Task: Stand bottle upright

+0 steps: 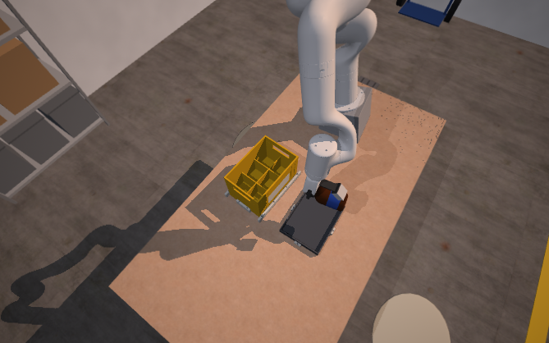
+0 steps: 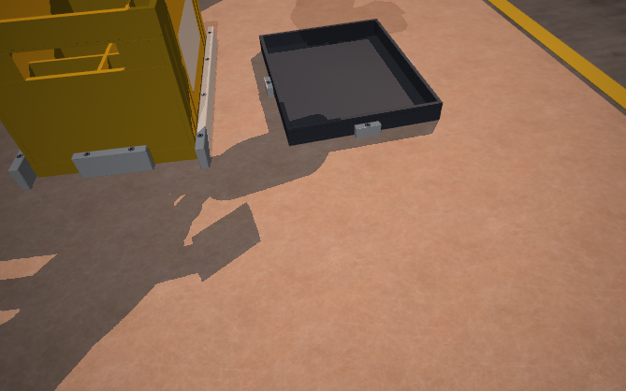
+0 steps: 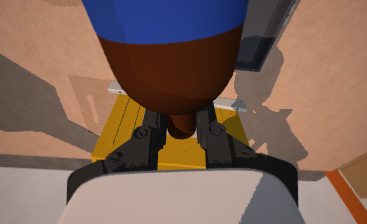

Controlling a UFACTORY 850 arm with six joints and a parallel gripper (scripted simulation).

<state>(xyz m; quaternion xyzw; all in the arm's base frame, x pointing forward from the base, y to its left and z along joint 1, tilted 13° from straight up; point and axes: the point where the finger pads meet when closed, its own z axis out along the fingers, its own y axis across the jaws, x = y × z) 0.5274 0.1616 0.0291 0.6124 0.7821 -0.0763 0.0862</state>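
Now: hand 1 cm past the brown bottle and 6 cm to the right of it. Also, from my hand: dark tray 3 cm ahead, 5 cm to the left, 19 cm below; yellow crate 2 cm ahead, 23 cm to the right, 12 cm below.
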